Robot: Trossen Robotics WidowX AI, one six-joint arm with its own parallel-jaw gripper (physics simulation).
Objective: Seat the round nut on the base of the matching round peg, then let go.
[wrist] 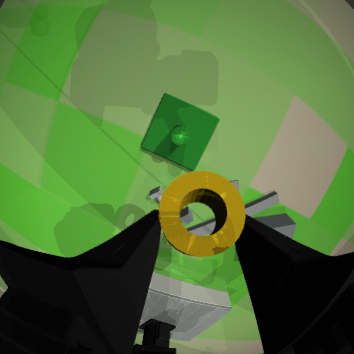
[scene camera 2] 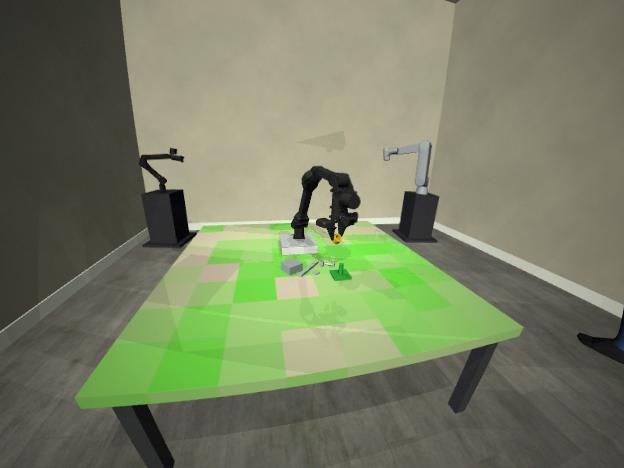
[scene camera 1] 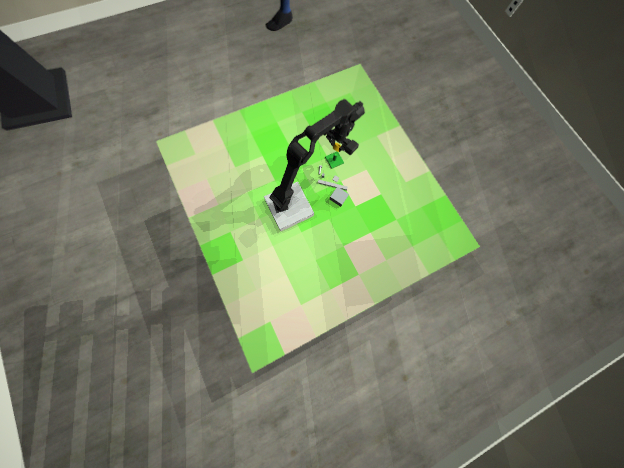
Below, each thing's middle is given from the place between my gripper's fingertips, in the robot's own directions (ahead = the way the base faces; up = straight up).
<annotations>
Right now the dark green peg base (wrist: 179, 131) is 14 cm below my hand, 3 cm to the left of it and 2 cm ahead of it.
</annotations>
